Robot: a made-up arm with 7 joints. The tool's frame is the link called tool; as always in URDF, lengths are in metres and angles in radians. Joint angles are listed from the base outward.
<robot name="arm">
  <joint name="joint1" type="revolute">
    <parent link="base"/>
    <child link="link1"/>
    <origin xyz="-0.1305 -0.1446 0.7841" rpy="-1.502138 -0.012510 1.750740"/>
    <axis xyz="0 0 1"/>
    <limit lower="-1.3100" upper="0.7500"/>
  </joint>
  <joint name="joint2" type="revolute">
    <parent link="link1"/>
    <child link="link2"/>
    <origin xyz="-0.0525 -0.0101 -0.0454" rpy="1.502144 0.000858 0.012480"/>
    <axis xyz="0 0 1"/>
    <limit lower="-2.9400" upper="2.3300"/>
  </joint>
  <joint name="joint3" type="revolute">
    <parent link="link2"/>
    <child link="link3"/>
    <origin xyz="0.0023 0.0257 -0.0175" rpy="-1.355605 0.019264 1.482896"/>
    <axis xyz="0 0 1"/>
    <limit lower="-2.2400" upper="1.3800"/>
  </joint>
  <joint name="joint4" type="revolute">
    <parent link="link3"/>
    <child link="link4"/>
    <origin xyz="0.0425 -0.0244 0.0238" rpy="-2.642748 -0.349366 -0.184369"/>
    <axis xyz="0 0 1"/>
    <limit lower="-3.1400" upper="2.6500"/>
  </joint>
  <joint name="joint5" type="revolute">
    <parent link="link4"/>
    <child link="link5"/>
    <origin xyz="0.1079 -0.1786 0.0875" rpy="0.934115 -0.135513 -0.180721"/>
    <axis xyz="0 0 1"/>
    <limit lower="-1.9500" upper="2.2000"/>
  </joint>
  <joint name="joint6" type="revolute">
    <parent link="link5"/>
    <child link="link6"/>
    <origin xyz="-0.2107 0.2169 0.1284" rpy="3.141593 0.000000 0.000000"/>
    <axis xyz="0 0 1"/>
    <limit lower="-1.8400" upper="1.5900"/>
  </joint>
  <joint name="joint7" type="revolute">
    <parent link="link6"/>
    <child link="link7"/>
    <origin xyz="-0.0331 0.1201 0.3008" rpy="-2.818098 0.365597 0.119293"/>
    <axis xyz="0 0 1"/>
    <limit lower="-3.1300" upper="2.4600"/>
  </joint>
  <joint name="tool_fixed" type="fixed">
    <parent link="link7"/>
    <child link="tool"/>
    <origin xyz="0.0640 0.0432 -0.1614" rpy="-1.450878 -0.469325 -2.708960"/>
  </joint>
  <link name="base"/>
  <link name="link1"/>
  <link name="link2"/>
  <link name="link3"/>
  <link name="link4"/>
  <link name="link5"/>
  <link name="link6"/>
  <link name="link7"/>
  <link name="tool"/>
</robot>
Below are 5 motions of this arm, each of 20 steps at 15 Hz.
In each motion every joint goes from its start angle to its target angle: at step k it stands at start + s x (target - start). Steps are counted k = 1, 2, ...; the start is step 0. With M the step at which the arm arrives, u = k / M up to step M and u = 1 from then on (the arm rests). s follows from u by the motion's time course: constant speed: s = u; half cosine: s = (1 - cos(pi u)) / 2; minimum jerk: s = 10 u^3 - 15 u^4 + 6 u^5.
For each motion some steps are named. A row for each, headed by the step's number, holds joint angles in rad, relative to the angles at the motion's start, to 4 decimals.
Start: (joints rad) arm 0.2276 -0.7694 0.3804 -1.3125 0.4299 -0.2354 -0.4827
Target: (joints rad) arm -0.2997 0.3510 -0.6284 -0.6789 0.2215 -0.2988 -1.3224
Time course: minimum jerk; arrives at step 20
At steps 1, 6, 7, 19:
1: -0.0006 0.0013 -0.0012 0.0007 -0.0002 -0.0001 -0.0010
6: -0.0860 0.1827 -0.1645 0.1033 -0.0340 -0.0103 -0.1369
7: -0.1240 0.2635 -0.2372 0.1490 -0.0490 -0.0149 -0.1975
19: -0.5267 1.1191 -1.0076 0.6329 -0.2082 -0.0633 -0.8387

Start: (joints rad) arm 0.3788 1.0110 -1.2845 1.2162 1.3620 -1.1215 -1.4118
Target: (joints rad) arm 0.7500 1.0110 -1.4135 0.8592 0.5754 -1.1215 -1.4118
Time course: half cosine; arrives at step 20
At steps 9, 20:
9: 0.1566 0.0000 -0.0544 -0.1506 -0.3318 0.0000 0.0000
20: 0.3712 0.0000 -0.1290 -0.3570 -0.7866 0.0000 0.0000

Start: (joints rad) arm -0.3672 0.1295 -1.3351 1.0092 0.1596 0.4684 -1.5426
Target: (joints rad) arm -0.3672 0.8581 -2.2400 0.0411 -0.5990 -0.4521 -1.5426
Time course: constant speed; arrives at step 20
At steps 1, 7, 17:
1: 0.0000 0.0364 -0.0452 -0.0484 -0.0379 -0.0460 0.0000
7: 0.0000 0.2550 -0.3167 -0.3388 -0.2655 -0.3222 0.0000
17: 0.0000 0.6193 -0.7692 -0.8229 -0.6448 -0.7824 0.0000

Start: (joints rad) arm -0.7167 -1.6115 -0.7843 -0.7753 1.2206 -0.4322 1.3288
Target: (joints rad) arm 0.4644 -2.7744 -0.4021 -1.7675 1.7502 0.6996 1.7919
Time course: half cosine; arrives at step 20
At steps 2, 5, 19, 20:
2: 0.0289 -0.0285 0.0094 -0.0243 0.0130 0.0277 0.0113
5: 0.1730 -0.1703 0.0560 -0.1453 0.0776 0.1657 0.0678
19: 1.1738 -1.1557 0.3798 -0.9861 0.5263 1.1248 0.4602
20: 1.1811 -1.1629 0.3822 -0.9922 0.5296 1.1318 0.4631

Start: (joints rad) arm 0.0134 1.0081 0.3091 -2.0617 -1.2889 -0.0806 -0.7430
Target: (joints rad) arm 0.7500 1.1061 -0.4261 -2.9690 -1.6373 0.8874 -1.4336
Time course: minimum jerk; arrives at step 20
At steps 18, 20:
18: 0.7303 0.0972 -0.7289 -0.8995 -0.3454 0.9597 -0.6847
20: 0.7366 0.0980 -0.7352 -0.9073 -0.3484 0.9680 -0.6906

